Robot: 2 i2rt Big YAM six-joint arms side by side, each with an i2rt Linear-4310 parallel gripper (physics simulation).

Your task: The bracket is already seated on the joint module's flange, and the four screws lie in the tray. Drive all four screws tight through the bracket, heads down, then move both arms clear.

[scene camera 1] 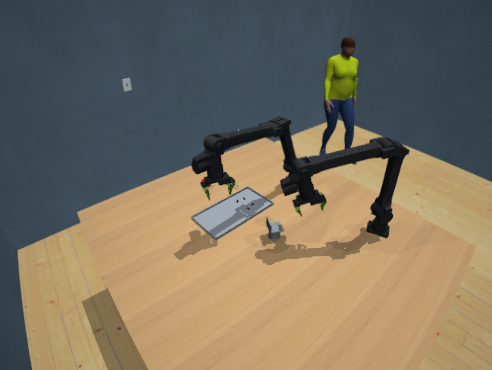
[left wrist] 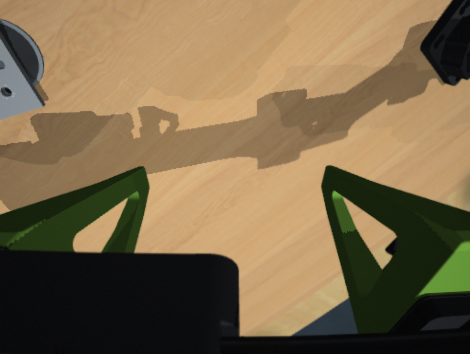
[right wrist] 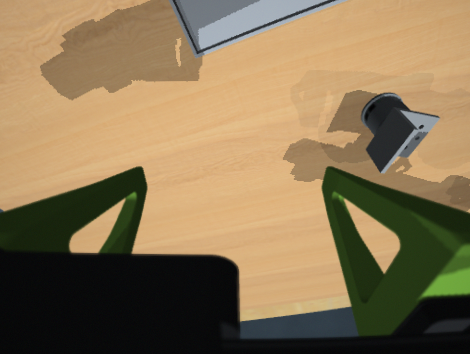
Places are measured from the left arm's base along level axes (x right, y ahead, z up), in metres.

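Pixels of known places: left gripper, fingertip midpoint: (scene camera 1: 311, 213) (left wrist: 235, 176); right gripper, fingertip midpoint: (scene camera 1: 219, 197) (right wrist: 234, 176); left arm's base, link origin: (scene camera 1: 377, 229) (left wrist: 452, 42).
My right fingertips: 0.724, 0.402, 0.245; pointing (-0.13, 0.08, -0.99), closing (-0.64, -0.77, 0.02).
Note:
For each thing: its top centre in the pictures, then the offset to it from my right fingertips, as dx, dy, dz. Level surfaces: height alone.
- dark round joint module, top centre: (right wrist: 401, 134) (scene camera 1: 274, 227) -0.230, -0.115, -0.181
- tray, top centre: (scene camera 1: 233, 209) +0.046, -0.190, -0.229
- table, surface height: dz -0.245
The grey bracket (scene camera 1: 275, 226) (left wrist: 19, 102) (right wrist: 396, 142) sits on the dark round joint module (left wrist: 30, 57) (right wrist: 384, 107), which stands on the table to the right of the tray (scene camera 1: 212, 218) (right wrist: 235, 27). Dark holes show in the bracket's plate in both wrist views. Small dark screws (scene camera 1: 244, 199) lie in the tray's right part; their heads are too small to make out. My left gripper (scene camera 1: 311, 212) (left wrist: 235, 176) is open and empty, above the table to the right of the bracket. My right gripper (scene camera 1: 220, 196) (right wrist: 234, 176) is open and empty, above the tray's far left side.
A small red thing (scene camera 1: 203, 181) shows partly behind the right gripper. The left arm's base (scene camera 1: 378, 229) stands on the table (scene camera 1: 300, 300) at the right. A person in a yellow top (scene camera 1: 342, 80) stands behind the table. Arm shadows cross the tray and table.

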